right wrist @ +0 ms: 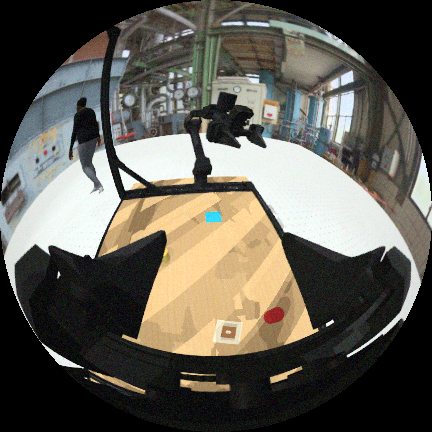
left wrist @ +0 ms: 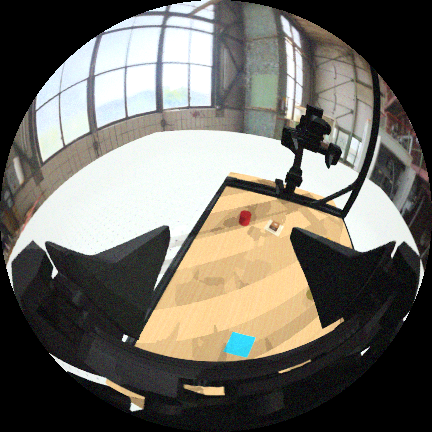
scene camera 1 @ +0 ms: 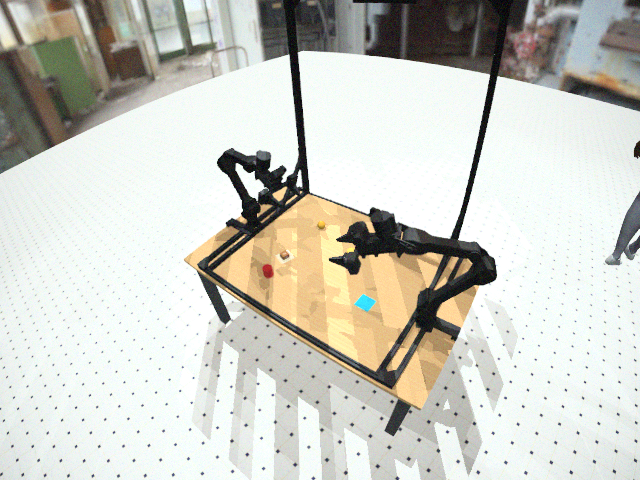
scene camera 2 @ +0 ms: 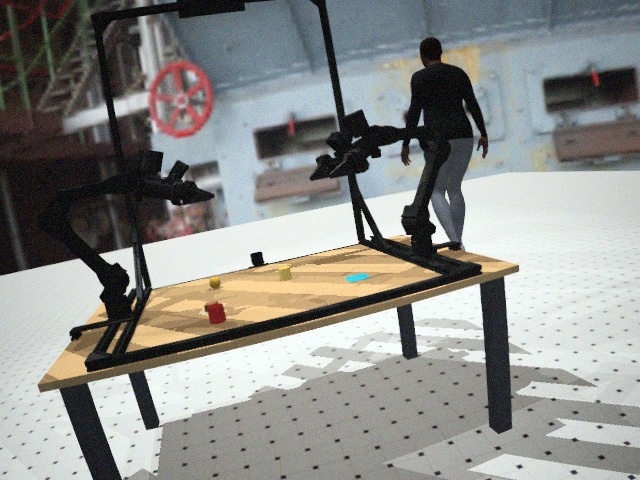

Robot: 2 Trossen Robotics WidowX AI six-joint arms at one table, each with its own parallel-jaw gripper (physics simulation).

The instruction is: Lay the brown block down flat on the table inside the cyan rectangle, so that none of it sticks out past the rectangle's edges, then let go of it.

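Frame: origin at the left arm's base, x back, y right, z up, level; millimetres.
Where they show: left gripper, fingertip midpoint: (right wrist: 253, 146) (left wrist: 233, 232) (scene camera 1: 332, 249) (scene camera 2: 319, 178); right gripper, fingertip midpoint: (right wrist: 226, 237) (left wrist: 313, 160) (scene camera 1: 292, 201) (scene camera 2: 212, 197); left arm's base at its link origin: (right wrist: 201, 184) (scene camera 1: 424, 321) (scene camera 2: 423, 252); right arm's base at its link origin: (left wrist: 288, 192) (scene camera 1: 253, 224) (scene camera 2: 120, 316).
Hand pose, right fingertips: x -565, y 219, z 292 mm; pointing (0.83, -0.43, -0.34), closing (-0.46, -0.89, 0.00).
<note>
Each offset is from my right fingertips to the top centre of the thing. "spot": to the spot under its first point.
The small brown block {dx -72, dy -1, dz -292 mm} (scene camera 1: 284, 254) (left wrist: 274, 226) (right wrist: 228, 332) rests on a white square on the table; in scene camera 2 the brown block (scene camera 2: 207, 306) is partly hidden behind the red cylinder. The cyan rectangle {spot: dx +325, dy -168, dz -309 mm} (scene camera 1: 364, 302) (scene camera 2: 357, 277) (left wrist: 240, 344) (right wrist: 213, 217) lies bare on the table, toward the right in both scene views. My left gripper (scene camera 1: 334, 249) (scene camera 2: 320, 176) (left wrist: 233, 232) is open and empty, high above the table. My right gripper (scene camera 2: 211, 195) (right wrist: 226, 237) is open and empty, raised above the table's left part.
A red cylinder {dx -101, dy -121, dz -269 mm} (scene camera 1: 267, 270) (scene camera 2: 216, 313) (left wrist: 245, 218) (right wrist: 274, 315) stands close to the block. A yellow-orange ball {dx +32, dy +229, dz -272 mm} (scene camera 1: 321, 225) (scene camera 2: 214, 282) lies farther back. A yellow cylinder {dx +217, dy +68, dz -272 mm} (scene camera 2: 284, 273) stands between the ball and the rectangle in scene camera 2. Black rails edge the table.
</note>
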